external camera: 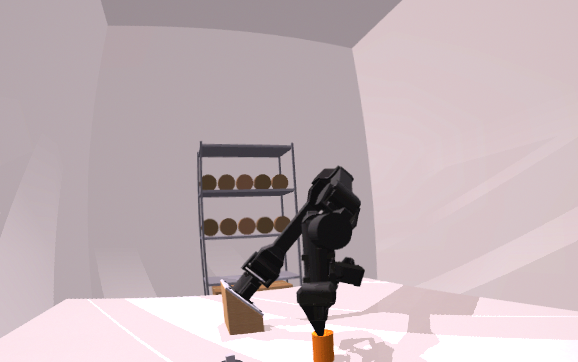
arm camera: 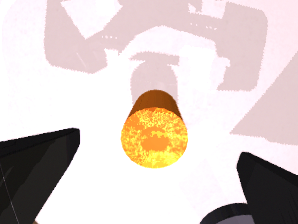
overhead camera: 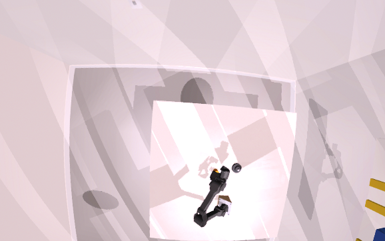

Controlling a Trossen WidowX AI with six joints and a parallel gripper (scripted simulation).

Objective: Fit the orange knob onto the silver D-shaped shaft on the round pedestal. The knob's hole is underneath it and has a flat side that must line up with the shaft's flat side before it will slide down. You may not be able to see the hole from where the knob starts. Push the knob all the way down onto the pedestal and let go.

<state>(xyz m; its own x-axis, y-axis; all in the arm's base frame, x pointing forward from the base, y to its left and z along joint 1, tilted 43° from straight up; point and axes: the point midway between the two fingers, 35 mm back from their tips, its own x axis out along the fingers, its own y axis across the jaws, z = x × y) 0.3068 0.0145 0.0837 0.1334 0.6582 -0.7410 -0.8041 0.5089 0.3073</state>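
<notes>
The orange knob is 30 mm below my gripper tip. Round my gripper tip: silver shaft (10 mm ahead, 180 mm to the right, 40 mm below).
</notes>
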